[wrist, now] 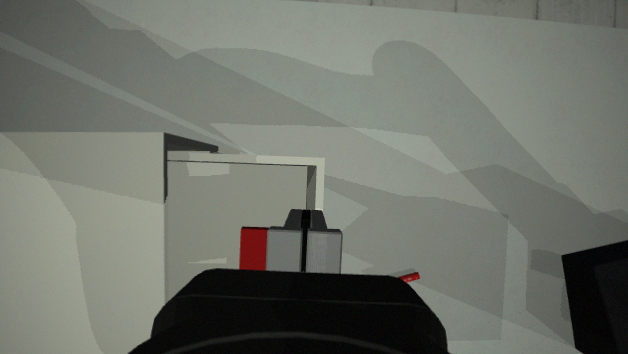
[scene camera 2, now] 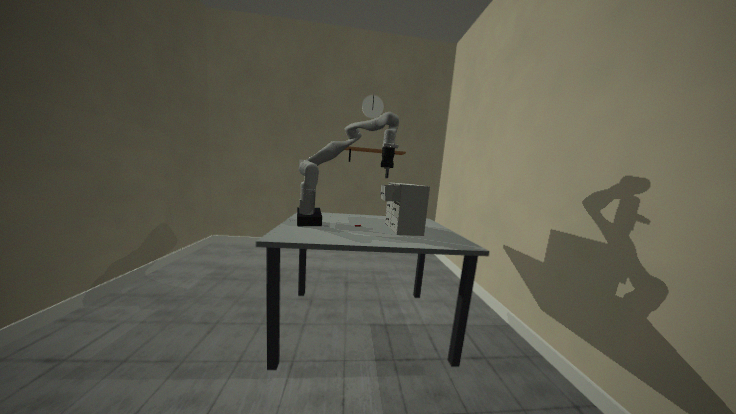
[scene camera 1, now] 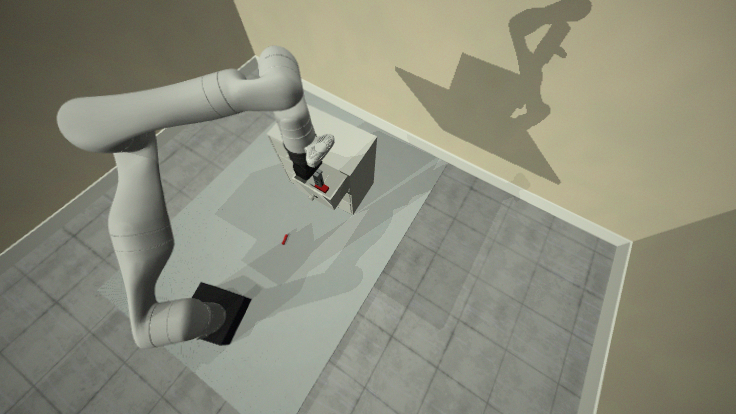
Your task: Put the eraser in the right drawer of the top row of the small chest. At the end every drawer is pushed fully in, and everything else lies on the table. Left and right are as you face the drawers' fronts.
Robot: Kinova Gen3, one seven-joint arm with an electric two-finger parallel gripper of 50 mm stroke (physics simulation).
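Places are measured from the arm's base along level axes (x right, y ahead, z up), in metres.
Where they show: gripper, fingertip midpoint: (wrist: 305, 231) (scene camera 2: 386, 178) (scene camera 1: 319, 183); arm's base at its link origin: (scene camera 2: 307, 212) (scene camera 1: 209, 318).
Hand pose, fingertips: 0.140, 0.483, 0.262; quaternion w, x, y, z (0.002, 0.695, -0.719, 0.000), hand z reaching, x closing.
Things, the pixels of their centre, and the offset from my fingertips, as dx, dy, dz.
- small chest at the middle of its body: (wrist: 137, 306) (scene camera 1: 327, 161) (scene camera 2: 404, 206) -0.111, +0.171, -0.185
- right drawer at the middle of its body: (wrist: 209, 254) (scene camera 1: 327, 176) (scene camera 2: 395, 192) -0.033, +0.071, -0.087
- red eraser at the middle of its body: (wrist: 253, 266) (scene camera 1: 319, 185) -0.052, +0.044, -0.125
- small red battery at the middle of its body: (wrist: 403, 279) (scene camera 1: 285, 239) (scene camera 2: 357, 225) -0.126, -0.141, -0.336
The small chest (scene camera 1: 364, 175) (scene camera 2: 412, 211) (wrist: 120, 167) stands on the table. The right drawer (scene camera 1: 337, 199) (scene camera 2: 383, 192) (wrist: 320, 185) of its top row is pulled out. The red eraser (scene camera 1: 322, 188) (wrist: 253, 248) lies inside this drawer, partly hidden by the fingers in the wrist view; it does not show in scene camera 2. My gripper (scene camera 1: 319, 180) (scene camera 2: 387, 175) (wrist: 305, 231) is shut and empty. It points down, with its fingertips a little above the open drawer, near the drawer's front wall.
A small red battery (scene camera 1: 284, 239) (scene camera 2: 357, 225) (wrist: 411, 277) lies on the table (scene camera 1: 216, 381) (scene camera 2: 329, 245) in front of the chest. The arm's black base (scene camera 1: 237, 314) (scene camera 2: 309, 220) (wrist: 580, 295) stands farther out. A wall rises behind the chest.
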